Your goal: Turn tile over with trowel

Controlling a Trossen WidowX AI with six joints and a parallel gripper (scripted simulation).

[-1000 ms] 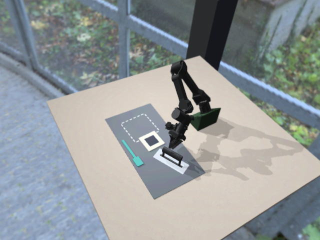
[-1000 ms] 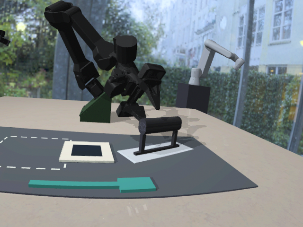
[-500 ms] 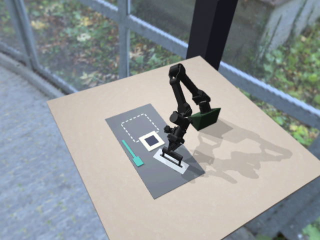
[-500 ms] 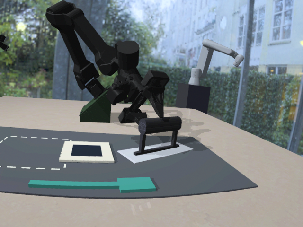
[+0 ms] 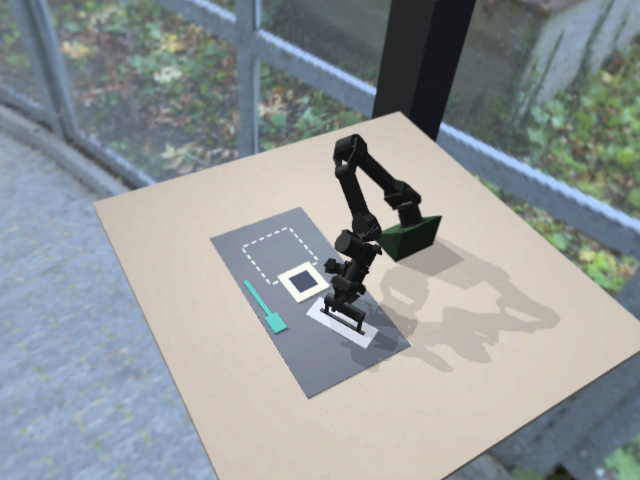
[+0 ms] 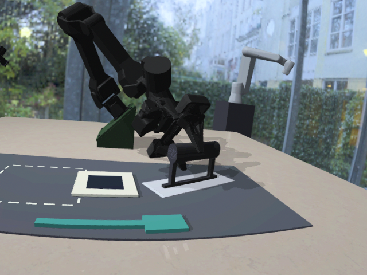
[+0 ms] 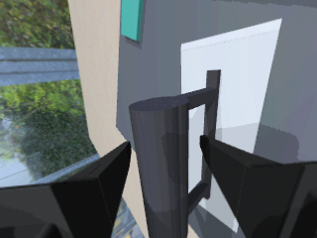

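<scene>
My gripper tip is 170 mm to the left of the tile, 50 mm above it and 10 mm past it. The rest, counted from my gripper tip: teal arrow mark: 140 mm to the right, 140 mm ahead, 50 mm below; then grey mat: 150 mm to the right, 70 mm below.
</scene>
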